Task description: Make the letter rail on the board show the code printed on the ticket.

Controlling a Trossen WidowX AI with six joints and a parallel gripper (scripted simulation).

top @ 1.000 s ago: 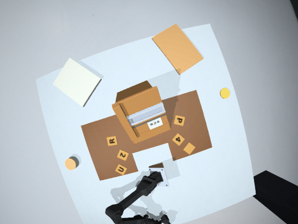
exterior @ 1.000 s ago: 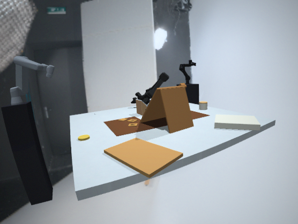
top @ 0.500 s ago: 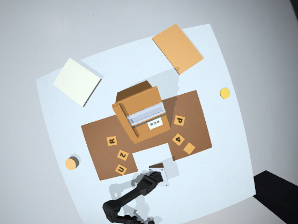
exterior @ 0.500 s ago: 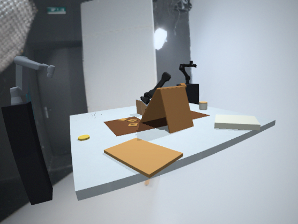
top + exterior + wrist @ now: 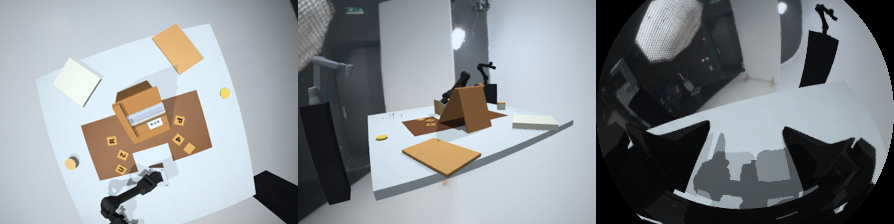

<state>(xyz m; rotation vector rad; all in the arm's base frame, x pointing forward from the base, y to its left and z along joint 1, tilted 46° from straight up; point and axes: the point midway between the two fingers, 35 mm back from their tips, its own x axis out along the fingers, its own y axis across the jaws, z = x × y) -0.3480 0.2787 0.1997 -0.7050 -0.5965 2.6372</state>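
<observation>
The white ticket is 690 mm ahead of my gripper tip, 420 mm to the right of it and 70 mm above it. Also, from my gripper tip: brown mat 580 mm ahead, 340 mm to the right, 20 mm below; orange slab 1090 mm ahead, 710 mm to the right, 10 mm below; cream slab 1100 mm ahead, 20 mm to the right.
</observation>
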